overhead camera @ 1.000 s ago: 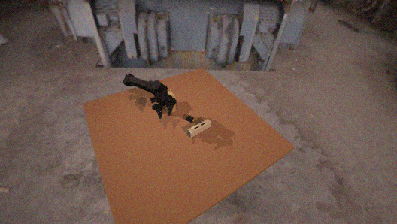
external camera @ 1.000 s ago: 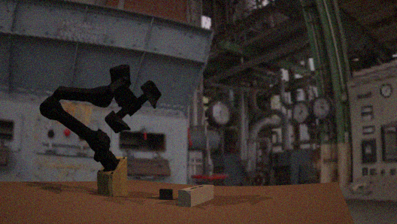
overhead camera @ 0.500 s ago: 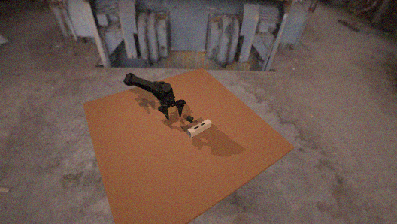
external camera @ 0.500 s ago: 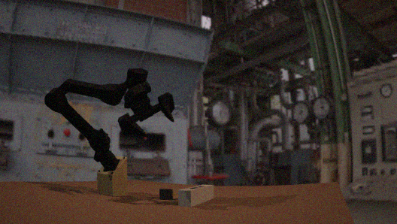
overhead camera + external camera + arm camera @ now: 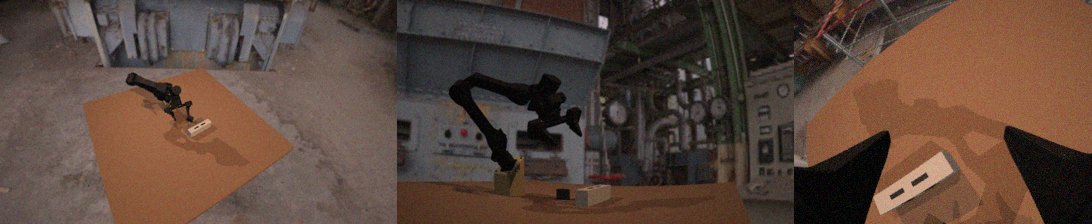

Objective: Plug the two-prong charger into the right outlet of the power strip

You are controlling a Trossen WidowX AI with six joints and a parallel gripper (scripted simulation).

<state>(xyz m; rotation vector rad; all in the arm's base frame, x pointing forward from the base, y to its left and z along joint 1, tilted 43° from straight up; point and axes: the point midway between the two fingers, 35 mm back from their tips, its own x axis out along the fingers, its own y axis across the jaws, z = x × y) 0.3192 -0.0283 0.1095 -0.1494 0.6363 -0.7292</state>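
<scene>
The dark charger is 100 mm behind my gripper tip, 170 mm to the left of it and 190 mm below it.
</scene>
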